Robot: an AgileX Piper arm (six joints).
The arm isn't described. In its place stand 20 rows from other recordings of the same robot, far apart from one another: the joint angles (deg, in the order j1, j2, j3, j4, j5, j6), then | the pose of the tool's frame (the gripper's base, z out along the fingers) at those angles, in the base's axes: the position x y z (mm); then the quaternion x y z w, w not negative.
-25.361, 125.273, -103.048, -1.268, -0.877, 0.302 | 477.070 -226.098 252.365 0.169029 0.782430 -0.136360 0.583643
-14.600, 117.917, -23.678, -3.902, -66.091, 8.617 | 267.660 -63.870 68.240 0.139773 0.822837 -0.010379 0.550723
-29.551, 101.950, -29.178, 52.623, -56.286, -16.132 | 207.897 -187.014 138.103 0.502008 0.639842 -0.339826 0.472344
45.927, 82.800, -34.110, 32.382, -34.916, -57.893 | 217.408 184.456 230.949 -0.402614 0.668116 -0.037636 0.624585
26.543, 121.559, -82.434, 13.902, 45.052, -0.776 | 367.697 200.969 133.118 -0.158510 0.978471 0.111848 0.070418
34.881, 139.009, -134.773, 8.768, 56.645, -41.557 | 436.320 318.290 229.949 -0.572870 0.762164 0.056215 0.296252
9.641, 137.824, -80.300, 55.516, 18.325, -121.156 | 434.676 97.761 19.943 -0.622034 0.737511 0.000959 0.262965
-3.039, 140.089, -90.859, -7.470, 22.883, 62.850 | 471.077 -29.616 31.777 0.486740 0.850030 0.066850 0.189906
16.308, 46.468, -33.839, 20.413, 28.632, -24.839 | 148.019 59.153 291.707 -0.214550 0.857213 0.112545 0.454410
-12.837, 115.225, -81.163, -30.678, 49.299, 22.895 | 390.159 -125.008 178.723 0.150349 0.959558 -0.207594 0.116399
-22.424, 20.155, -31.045, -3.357, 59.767, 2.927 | 43.453 -22.912 283.391 0.198241 0.898090 -0.094936 0.380948
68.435, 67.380, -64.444, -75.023, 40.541, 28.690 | 143.738 208.230 416.726 -0.473019 0.588665 -0.110559 0.646145
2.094, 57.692, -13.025, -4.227, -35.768, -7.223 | 179.179 10.475 232.867 -0.095772 0.724893 -0.035191 0.681263
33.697, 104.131, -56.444, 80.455, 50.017, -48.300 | 245.346 246.255 185.424 -0.178803 0.855900 0.483271 0.043736
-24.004, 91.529, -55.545, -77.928, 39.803, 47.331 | 274.706 -184.688 247.580 0.114604 0.861406 -0.441422 0.223589
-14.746, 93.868, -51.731, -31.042, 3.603, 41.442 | 328.224 -89.439 209.542 0.204487 0.883706 -0.030460 0.419907
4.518, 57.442, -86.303, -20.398, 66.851, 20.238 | 151.787 -17.260 494.563 0.134646 0.854519 -0.071519 0.496540
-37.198, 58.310, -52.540, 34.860, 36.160, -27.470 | 184.555 -101.546 357.133 0.209298 0.838870 -0.003066 0.502476
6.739, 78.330, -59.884, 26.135, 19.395, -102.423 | 303.172 49.227 324.085 -0.609393 0.619121 -0.232691 0.437246
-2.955, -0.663, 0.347, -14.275, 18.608, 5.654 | 52.846 -9.897 183.417 -0.009149 0.781024 -0.089630 0.617968
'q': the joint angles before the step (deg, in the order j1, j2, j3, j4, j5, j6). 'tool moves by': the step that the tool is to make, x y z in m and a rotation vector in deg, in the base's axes. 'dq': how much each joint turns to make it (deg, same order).
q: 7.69, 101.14, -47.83, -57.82, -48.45, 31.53
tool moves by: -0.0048, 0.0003, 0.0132, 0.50, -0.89, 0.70
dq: 0.00, -2.44, -0.01, -1.75, 0.14, 2.25
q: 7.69, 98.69, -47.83, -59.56, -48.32, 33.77
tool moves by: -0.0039, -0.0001, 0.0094, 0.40, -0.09, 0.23
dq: 0.01, -1.88, 0.00, -1.43, 0.49, 2.32
